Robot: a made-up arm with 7 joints. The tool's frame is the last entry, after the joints.
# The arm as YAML. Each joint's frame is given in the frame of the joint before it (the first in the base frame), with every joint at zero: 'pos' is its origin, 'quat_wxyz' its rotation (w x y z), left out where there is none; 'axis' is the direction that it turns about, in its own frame. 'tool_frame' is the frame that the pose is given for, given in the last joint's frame.
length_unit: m
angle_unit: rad
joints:
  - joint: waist
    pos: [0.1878, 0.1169, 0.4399]
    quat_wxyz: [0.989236, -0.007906, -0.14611, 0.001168]
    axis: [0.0, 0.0, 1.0]
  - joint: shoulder
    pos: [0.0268, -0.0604, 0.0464]
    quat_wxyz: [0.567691, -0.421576, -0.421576, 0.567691]
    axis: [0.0, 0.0, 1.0]
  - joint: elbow
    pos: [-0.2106, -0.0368, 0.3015]
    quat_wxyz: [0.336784, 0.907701, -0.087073, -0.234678]
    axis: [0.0, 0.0, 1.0]
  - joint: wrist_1
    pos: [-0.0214, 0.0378, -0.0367]
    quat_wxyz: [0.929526, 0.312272, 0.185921, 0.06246]
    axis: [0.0, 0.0, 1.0]
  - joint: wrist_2
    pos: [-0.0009, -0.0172, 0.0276]
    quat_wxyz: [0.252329, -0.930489, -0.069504, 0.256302]
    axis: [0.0, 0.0, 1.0]
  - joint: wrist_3
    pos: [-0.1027, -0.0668, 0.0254]
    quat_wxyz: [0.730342, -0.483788, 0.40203, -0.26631]
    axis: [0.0, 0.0, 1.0]
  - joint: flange
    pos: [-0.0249, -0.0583, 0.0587]
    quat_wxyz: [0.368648, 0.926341, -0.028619, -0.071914]
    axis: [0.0, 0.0, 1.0]
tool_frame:
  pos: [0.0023, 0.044, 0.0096]
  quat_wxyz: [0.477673, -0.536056, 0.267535, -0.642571]
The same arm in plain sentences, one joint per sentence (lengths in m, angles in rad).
The arm has seven revolute joints in a row. What follows holds with every joint at zero, and every direction is one of the base frame's.
The first joint is mounted 0.1878 m along +x and 0.1169 m along +y and 0.4399 m along +z from the base frame's origin and turns about the direction (-0.289094, 0.0153, 0.957179).
The second joint is mounted 0.0122 m along +x and 0.0596 m along -y and 0.0531 m along +z from the first joint and turns about -x.
The third joint is mounted 0.3015 m along -x and 0.21 m along -y and 0.0402 m along +z from the second joint and turns about the direction (0.663005, -0.475504, 0.578204).
The fourth joint is mounted 0.0569 m along -x and 0.0009 m along -y and 0.001 m along +z from the third joint and turns about the direction (0.99269, -0.0183, 0.119299).
The fifth joint is mounted 0.0295 m along +x and 0.0034 m along +y and 0.0134 m along -z from the fourth joint and turns about the direction (-0.779778, -0.598683, 0.183095).
The sixth joint is mounted 0.0564 m along +x and 0.11 m along -y and 0.0192 m along +z from the fifth joint and turns about the direction (-0.766989, 0.640891, -0.0314).
The seventh joint is mounted 0.0855 m along -x and 0.0104 m along -y and 0.0067 m along +z from the sixth joint and turns about the direction (0.121, -0.9636, 0.2384).
The tool frame, which is the frame that the pose is given for, is mounted 0.0393 m along -x and 0.01 m along -y and 0.0198 m along +z from the seventh joint; its axes are the base frame's turned by roll -0.0494, pitch 0.1859 and yaw -0.3989 rad (as in URDF: about the fixed x, then y, then z).

